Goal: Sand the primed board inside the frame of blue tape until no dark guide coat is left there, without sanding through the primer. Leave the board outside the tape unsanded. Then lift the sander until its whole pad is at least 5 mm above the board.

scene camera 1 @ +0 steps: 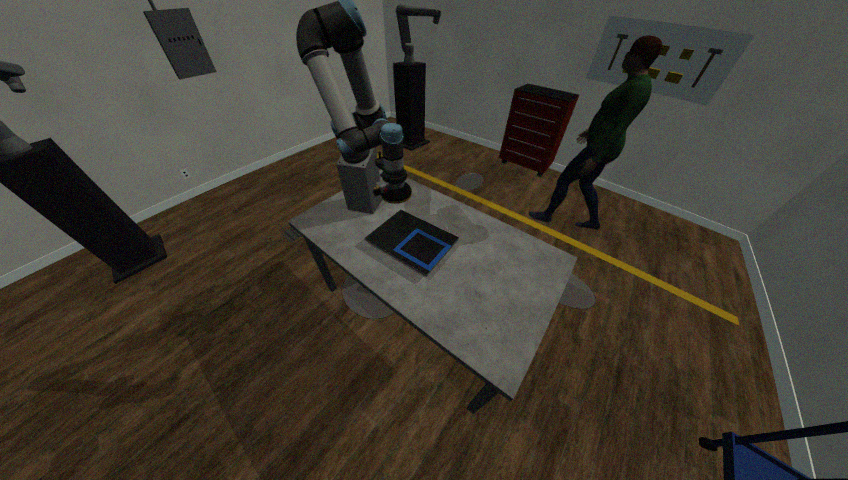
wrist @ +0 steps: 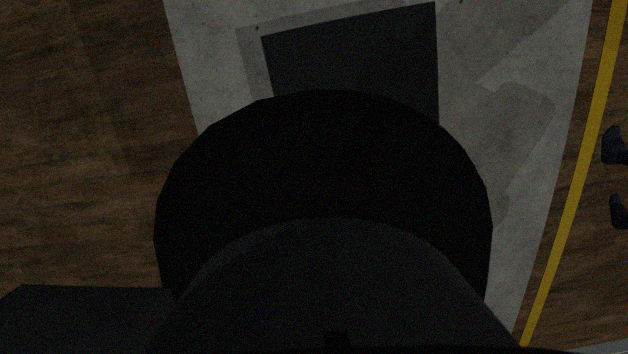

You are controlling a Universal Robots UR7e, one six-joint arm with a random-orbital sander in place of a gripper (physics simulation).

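Frame: origin at the arm's base, x back, y up, z left, level; millimetres.
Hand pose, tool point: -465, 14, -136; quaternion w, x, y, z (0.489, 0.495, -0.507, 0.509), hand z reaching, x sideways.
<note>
Each offset is from my tool point to the centre of the thing, as dx, dy, dz. "*": to the spot under its first point. Level surfaces: height alone.
The primed board {* +129, -319, +45} (scene camera 1: pixel 389 230) (wrist: pixel 350 52) is a dark flat panel on the table. The frame of blue tape {* -101, -318, -14} (scene camera 1: pixel 412 258) lies on its near right part in the scene view, and the surface inside it looks dark. In the wrist view the sander hides part of the board, and the tape does not show. My sander (scene camera 1: pixel 396 191) (wrist: pixel 322 160) is in place of a gripper and has no fingers. Its round black pad faces down beside the robot's pedestal, just behind the board's far corner in the scene view. Its exact height and any gap under the pad cannot be told.
The grey table {dy -362} (scene camera 1: pixel 476 297) (wrist: pixel 215 60) carries the robot's pedestal (scene camera 1: pixel 358 187). Behind a yellow floor line (scene camera 1: pixel 571 240) (wrist: pixel 577 185) stand a person (scene camera 1: pixel 618 118) and a red tool cabinet (scene camera 1: pixel 538 127). A blue cart (scene camera 1: pixel 727 460) shows at the lower right.
</note>
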